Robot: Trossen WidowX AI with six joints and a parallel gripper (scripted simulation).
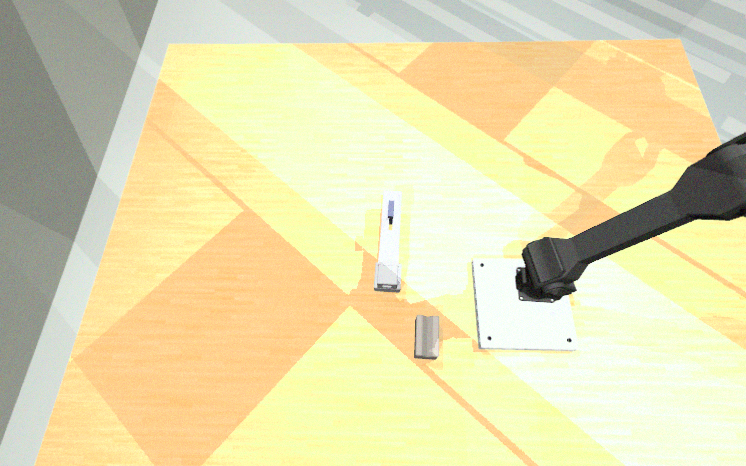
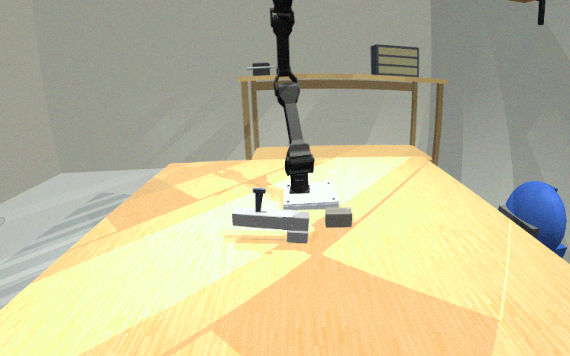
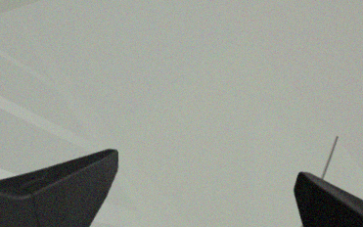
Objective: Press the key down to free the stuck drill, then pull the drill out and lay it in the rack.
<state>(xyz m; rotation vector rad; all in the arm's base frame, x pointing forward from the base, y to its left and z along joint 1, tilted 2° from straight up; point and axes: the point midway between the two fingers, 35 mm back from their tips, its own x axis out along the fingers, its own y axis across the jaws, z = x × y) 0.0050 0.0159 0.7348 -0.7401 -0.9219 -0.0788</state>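
Right now the dark key is 68 cm below my gripper tip, 25 cm ahead of it and 9 cm to the right of it. Round my gripper tip: grey rack (76 cm below, 18 cm ahead, 11 cm to the left); then drill (73 cm below, 25 cm ahead, 4 cm to the right); then grey housing (74 cm below, 25 cm ahead, 6 cm to the right).
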